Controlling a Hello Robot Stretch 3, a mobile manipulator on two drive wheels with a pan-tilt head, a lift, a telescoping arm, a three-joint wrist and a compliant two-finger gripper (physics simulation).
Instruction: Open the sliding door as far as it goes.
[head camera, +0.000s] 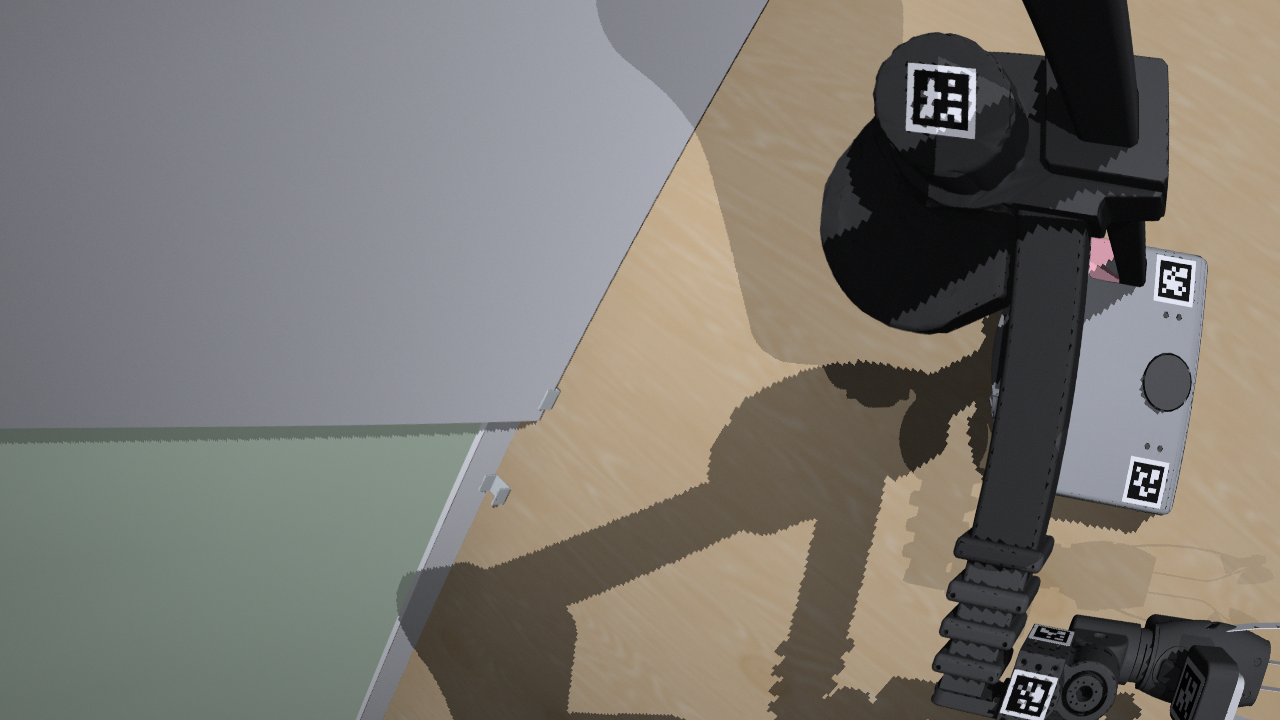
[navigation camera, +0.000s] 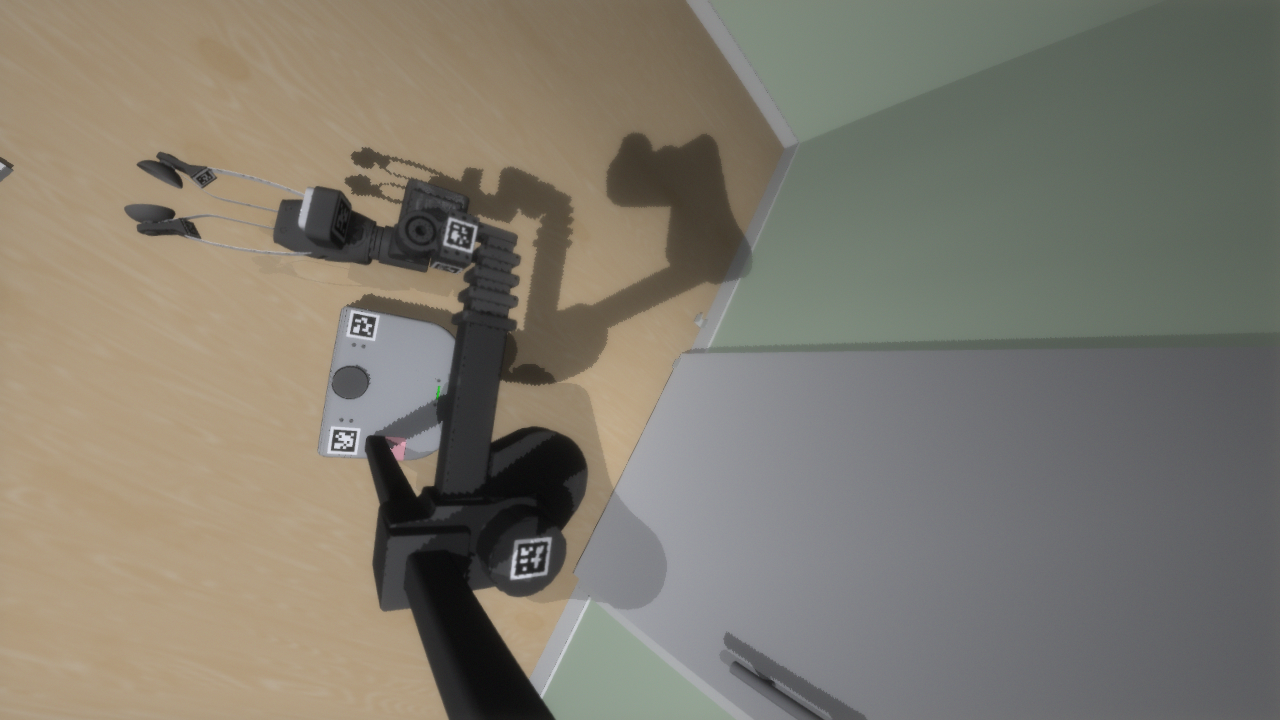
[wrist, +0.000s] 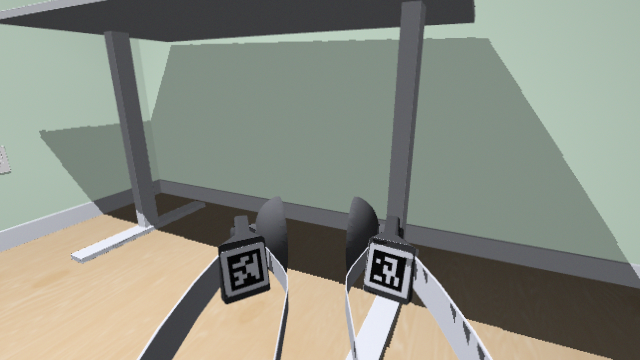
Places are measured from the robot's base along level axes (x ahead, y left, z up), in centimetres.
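Pixels of known places: gripper, fingertip midpoint: (navigation camera: 132, 188) (wrist: 317, 222); robot's base at its link origin: (head camera: 1161, 381) (navigation camera: 351, 379).
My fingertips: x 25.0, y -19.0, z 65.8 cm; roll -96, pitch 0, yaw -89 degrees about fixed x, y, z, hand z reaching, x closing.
Ahead of a thing's pixels: the offset from my fingertips to its middle. "*": to the spot under its first point. Level surfaces: height alone.
The sliding door (head camera: 313, 205) (navigation camera: 939, 465) is a large plain grey panel in front of the green wall. Its bar handle @[* dx -96.0, dy +66.5, dz +17.1 cm] (navigation camera: 774, 690) shows at the bottom of the navigation view, with its shadow beside it. Whether an opening lies behind the panel is hidden. My gripper (navigation camera: 155, 191) (wrist: 317, 222) is open and empty, its two dark fingertips apart. It reaches out on the side of the base away from the door, well clear of the handle. In the head view the fingers are cut off at the right edge.
A small floor bracket @[* dx -146.1, dy -22.1, dz -65.5 cm] (head camera: 494, 488) (navigation camera: 700, 318) sits by the skirting near the door's lower corner. My base (head camera: 1109, 402) (navigation camera: 393, 349) and mast stand on the wood floor near the door. A table @[dz +26.7 cm] (wrist: 300, 20) with grey legs @[* dx +73.3, dy -24.1, dz -0.5 cm] (wrist: 407, 110) stands in front of the gripper by a wall.
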